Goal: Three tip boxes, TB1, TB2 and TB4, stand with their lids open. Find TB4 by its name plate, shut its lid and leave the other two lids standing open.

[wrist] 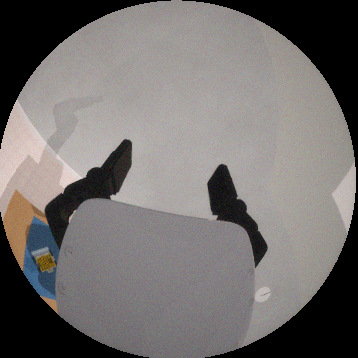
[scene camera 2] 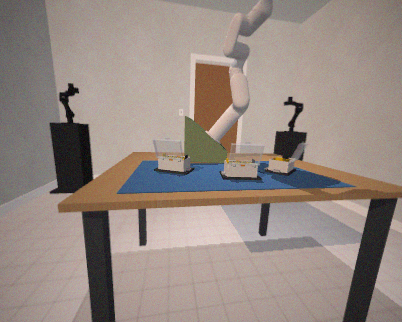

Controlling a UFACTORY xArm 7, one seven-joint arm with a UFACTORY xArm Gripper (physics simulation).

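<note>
The wrist view shows the gripper [wrist: 173, 162], while scene camera 2 shows a blue mat [scene camera 2: 205, 177].
</note>
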